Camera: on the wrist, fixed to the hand. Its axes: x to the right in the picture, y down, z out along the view.
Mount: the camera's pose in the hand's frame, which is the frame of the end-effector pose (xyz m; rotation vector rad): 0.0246 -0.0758 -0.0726 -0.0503 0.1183 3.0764
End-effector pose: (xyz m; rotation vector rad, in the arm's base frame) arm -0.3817 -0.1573 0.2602 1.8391 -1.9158 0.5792
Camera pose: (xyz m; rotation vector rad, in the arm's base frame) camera -0.3058 -0.1394 0.3347 1.9351 1.9310 -0.6571
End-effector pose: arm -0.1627 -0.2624 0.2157 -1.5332 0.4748 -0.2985
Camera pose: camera -0.1673 -0.3401 0.2903 0.5335 2.0813 1.9035
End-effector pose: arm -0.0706 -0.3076 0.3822 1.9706 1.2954 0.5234
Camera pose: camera -0.1557 -0.2421 0.3729 -1.4297 2.0585 -1.1148
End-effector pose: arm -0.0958 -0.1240 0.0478 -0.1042 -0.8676 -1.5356
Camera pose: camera -0.1372 -0.1924 -0.0245 -0.8117 0.1534 1.3447
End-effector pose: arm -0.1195 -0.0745 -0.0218 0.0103 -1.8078 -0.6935
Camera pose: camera -0.0896 -0.1781 -0.0219 -1.9916 -0.0048 1.4157
